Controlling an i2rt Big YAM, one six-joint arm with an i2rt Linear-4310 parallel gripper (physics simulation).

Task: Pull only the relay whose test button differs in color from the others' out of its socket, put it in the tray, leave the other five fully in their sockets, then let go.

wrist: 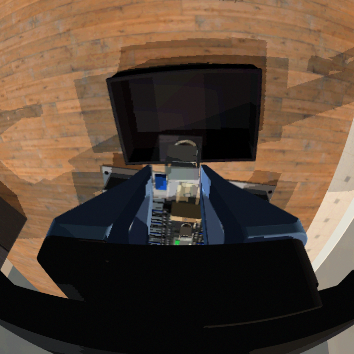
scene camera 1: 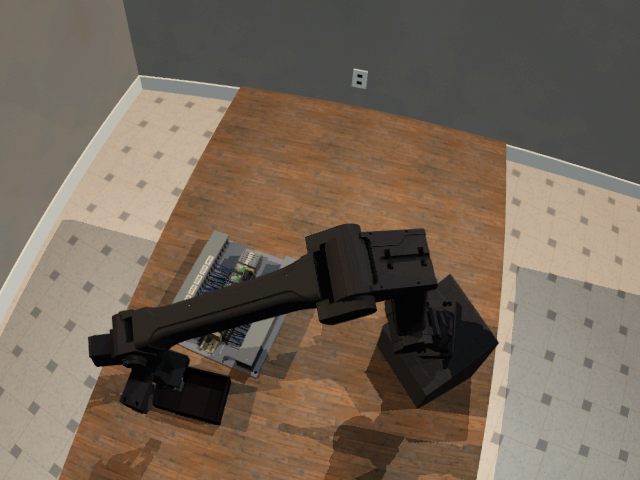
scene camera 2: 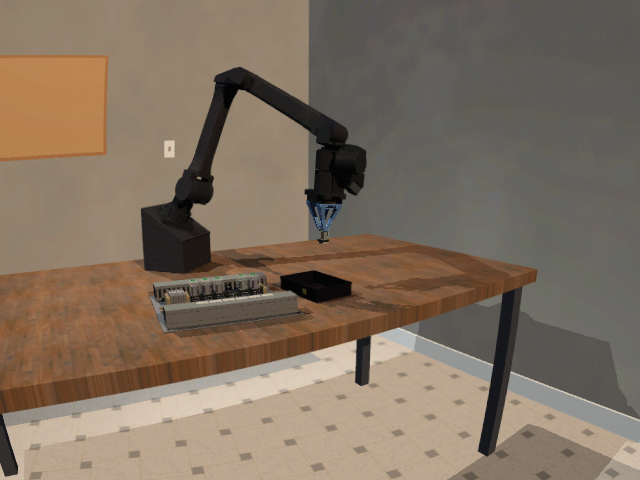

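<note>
You'd see my gripper (scene camera 2: 322, 230) here, and the wrist view has my gripper (wrist: 175, 173) too, together with a clear-cased relay (wrist: 176, 163). There's also a socket panel (scene camera 1: 231, 347).
</note>
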